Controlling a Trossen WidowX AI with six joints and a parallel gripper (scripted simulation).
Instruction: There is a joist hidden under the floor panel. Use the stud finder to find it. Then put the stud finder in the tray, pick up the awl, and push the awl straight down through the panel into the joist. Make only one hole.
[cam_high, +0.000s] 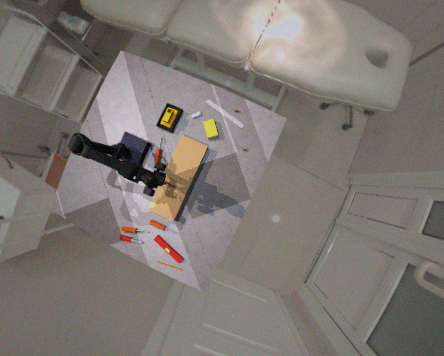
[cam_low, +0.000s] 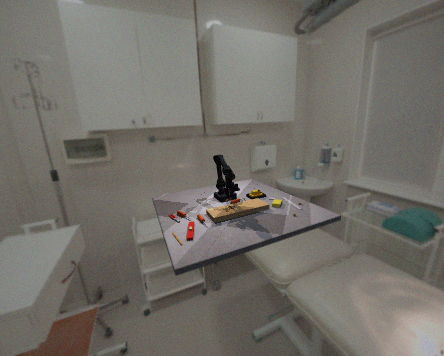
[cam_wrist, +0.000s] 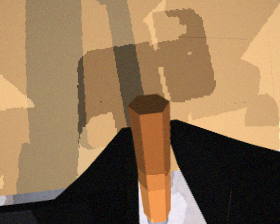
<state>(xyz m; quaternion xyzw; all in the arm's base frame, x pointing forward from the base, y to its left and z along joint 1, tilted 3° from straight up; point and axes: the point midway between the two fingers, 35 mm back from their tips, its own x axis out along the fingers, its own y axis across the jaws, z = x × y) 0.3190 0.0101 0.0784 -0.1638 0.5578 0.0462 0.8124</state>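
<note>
The awl is 5 cm behind my gripper tip, 3 cm below it and 2 cm to the right of it. From my gripper tip the other things lie so: yellow block: 44 cm to the left, 9 cm below, 2 cm ahead; then black tray: 34 cm to the left, 25 cm behind, 9 cm below; then yellow stud finder: 36 cm to the left, 25 cm behind, 5 cm below.
</note>
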